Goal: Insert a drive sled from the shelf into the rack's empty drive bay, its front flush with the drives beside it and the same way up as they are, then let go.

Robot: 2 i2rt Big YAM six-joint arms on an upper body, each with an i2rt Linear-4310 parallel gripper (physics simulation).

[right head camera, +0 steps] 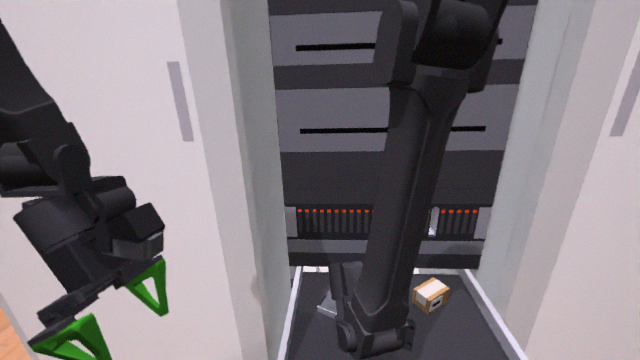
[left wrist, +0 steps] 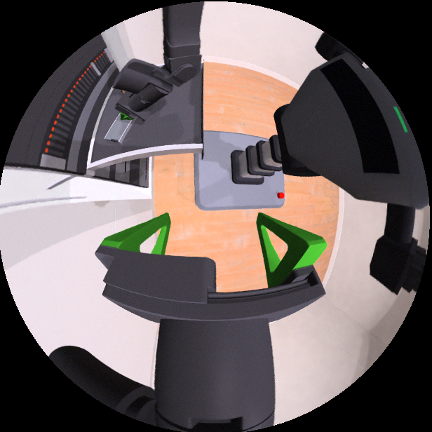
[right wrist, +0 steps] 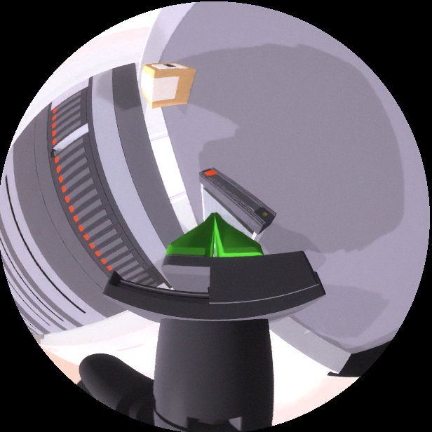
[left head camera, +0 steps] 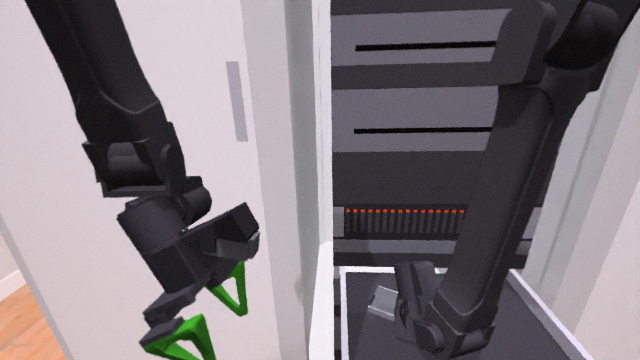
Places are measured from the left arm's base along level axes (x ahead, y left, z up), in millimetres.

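Pixels of known places: left gripper, fingertip midpoint: (right head camera: 141, 340) (left head camera: 230, 340).
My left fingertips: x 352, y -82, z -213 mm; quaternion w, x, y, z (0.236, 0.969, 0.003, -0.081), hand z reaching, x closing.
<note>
Behind a point stands the place of what it marks.
The drive sled (left head camera: 384, 301) {x 607, y -328, z -396 mm} (right head camera: 327, 307) {x 589, y -312, z -396 mm} (left wrist: 116, 131) is at the shelf's left part in the head views, pale silver with a dark front bar. In the right wrist view, the sled (right wrist: 237, 197) sits at an angle just beyond the fingertips, its red tab on the bar's upper-left end. My right gripper (left wrist: 121, 117) (right wrist: 214, 217) is shut, its fingertips together beside the sled's pale body; whether they touch is unclear. My left gripper (left head camera: 227, 336) {x 352, y -82, z -213 mm} (right head camera: 136, 336) {x 352, y -82, z -213 mm} (left wrist: 213, 217) is open and empty, left of the rack. The empty drive bay (right head camera: 434, 221) (left wrist: 96, 68) (right wrist: 72, 139) shows as a pale slot among red-tabbed drives.
A small cardboard box (right head camera: 431, 296) {x 604, y -545, z -371 mm} (right wrist: 168, 89) stands at the shelf's right rear. The shelf (left head camera: 550, 315) {x 563, y -663, z -379 mm} (right head camera: 497, 317) {x 558, y -665, z -379 mm} has pale raised rims. The rack stands behind it, with a white panel (left head camera: 270, 150) {x 683, y -73, z -51 mm} at its left. The right arm covers part of the drive row.
</note>
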